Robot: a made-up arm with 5 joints.
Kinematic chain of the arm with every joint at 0, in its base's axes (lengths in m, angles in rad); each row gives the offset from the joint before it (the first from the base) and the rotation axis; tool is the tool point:
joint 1: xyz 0 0 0.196 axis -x
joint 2: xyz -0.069 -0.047 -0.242 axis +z
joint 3: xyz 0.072 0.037 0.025 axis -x
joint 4: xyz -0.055 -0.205 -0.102 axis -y
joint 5: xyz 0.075 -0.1 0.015 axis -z
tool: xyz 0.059 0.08 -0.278
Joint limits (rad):
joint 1: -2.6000..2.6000
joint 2: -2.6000..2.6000
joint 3: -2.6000..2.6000
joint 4: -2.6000..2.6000
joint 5: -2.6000..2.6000
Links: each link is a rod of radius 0.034 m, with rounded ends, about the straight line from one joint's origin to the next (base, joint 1, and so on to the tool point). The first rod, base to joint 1, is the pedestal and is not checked.
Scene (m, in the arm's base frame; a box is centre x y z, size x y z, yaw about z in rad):
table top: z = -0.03
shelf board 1: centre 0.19 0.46 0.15 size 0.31 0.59 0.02 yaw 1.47
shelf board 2: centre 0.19 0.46 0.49 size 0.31 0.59 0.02 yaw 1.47
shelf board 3: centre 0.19 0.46 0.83 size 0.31 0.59 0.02 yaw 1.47
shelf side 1: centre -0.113 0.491 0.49 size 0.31 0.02 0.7 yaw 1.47
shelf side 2: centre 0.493 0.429 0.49 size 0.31 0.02 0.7 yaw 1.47
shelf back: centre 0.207 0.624 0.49 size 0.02 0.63 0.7 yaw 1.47
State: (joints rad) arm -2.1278 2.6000 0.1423 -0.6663 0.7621
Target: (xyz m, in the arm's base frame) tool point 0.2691 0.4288 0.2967
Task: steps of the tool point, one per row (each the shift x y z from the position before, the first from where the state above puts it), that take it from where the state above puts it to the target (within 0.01 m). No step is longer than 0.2 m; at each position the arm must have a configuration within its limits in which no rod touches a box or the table.
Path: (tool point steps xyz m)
1: 0.1182 -0.1414 -0.0268
2: 0.0875 -0.1191 -0.0992
3: 0.0340 0.0683 -0.0799
4: 0.0248 0.0490 -0.0966
5: -0.0425 0.0939 -0.0143
6: -0.0504 0.0909 -0.0723

